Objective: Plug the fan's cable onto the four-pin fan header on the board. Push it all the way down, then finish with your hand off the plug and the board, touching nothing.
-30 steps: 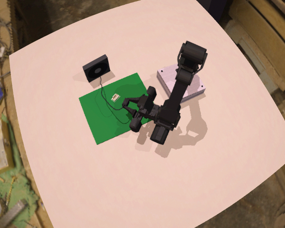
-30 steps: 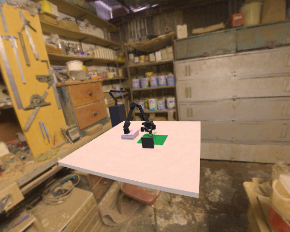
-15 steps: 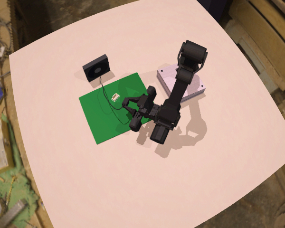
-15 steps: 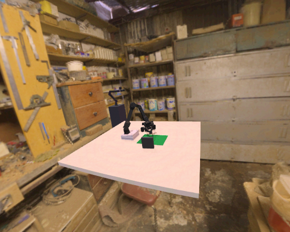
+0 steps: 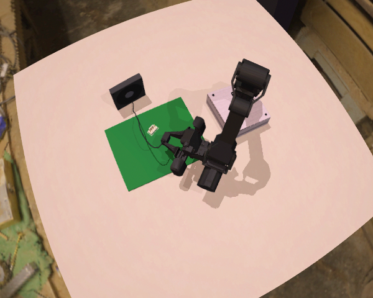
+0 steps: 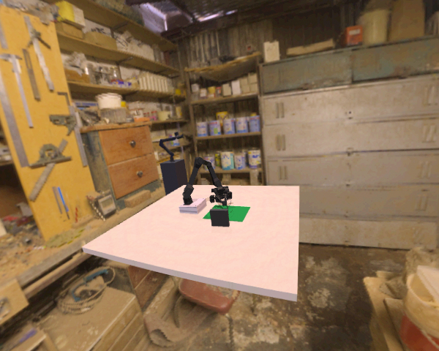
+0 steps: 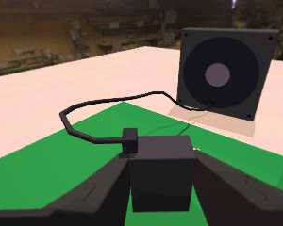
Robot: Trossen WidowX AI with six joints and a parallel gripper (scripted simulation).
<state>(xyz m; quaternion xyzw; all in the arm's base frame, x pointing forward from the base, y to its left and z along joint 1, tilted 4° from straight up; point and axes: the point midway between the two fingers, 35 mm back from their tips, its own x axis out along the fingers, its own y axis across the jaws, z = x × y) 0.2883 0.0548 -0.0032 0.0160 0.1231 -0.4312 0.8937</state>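
Now: gripper tip 90 mm above the green board, 30 mm to the left of it and 30 mm short of it. Also, from my gripper tip: dark plug 10 mm below; then black fan 220 mm to the right, 40 mm ahead, 10 mm below; then white four-pin header 70 mm to the right, 70 mm below, 20 mm ahead.
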